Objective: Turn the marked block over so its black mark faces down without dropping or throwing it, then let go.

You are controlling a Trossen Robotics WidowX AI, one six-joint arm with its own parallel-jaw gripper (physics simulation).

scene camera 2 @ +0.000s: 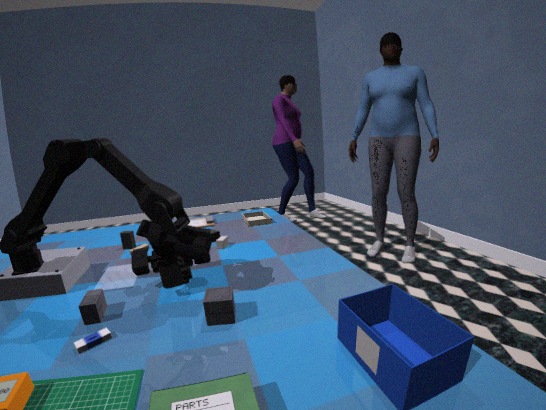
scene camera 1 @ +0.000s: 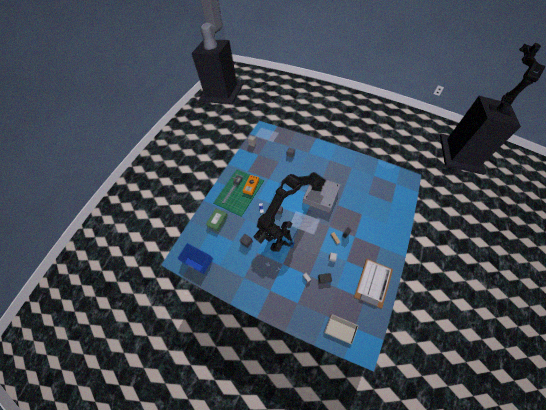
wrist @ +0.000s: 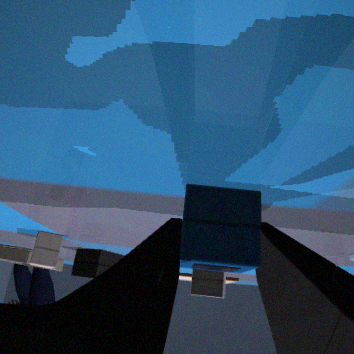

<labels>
my gripper: holds a blue cube (wrist: 220, 226)
</labels>
